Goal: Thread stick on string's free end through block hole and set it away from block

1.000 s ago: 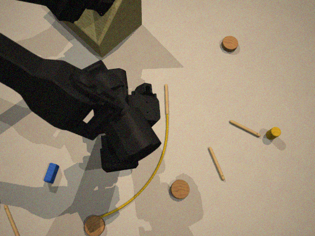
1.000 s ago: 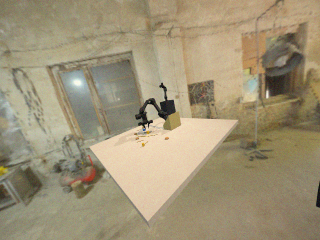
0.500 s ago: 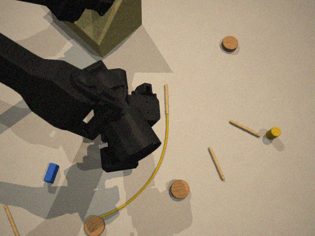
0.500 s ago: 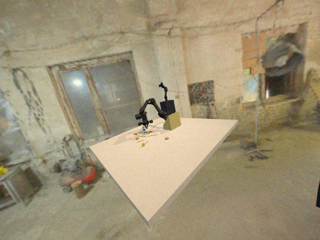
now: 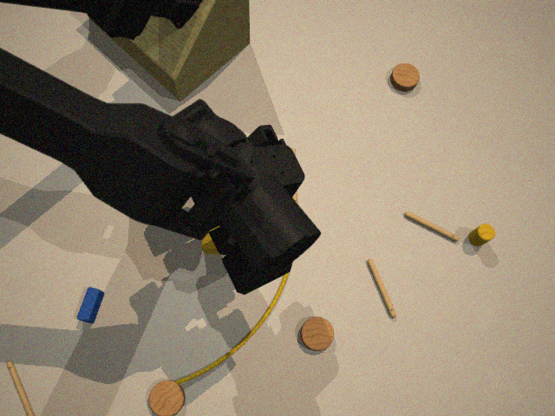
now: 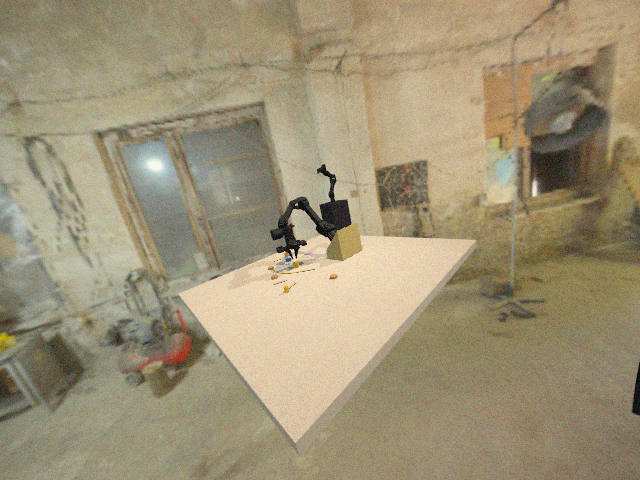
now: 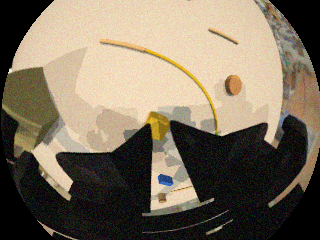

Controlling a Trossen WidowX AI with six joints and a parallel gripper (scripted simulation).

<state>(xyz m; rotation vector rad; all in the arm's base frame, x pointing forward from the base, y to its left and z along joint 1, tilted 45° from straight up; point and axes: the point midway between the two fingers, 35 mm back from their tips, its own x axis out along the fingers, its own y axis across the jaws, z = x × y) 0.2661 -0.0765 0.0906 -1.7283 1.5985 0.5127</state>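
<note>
Right now the yellow block is 50 mm below my gripper tip, 20 mm to the right of it and 10 mm behind it. Also, from my gripper tip: blue block 190 mm to the right, 50 mm below, 30 mm behind; then thin wooden stick 110 mm to the left, 60 mm below, 10 mm behind; then round wooden button 180 mm to the right, 110 mm ahead, 50 mm below.
</note>
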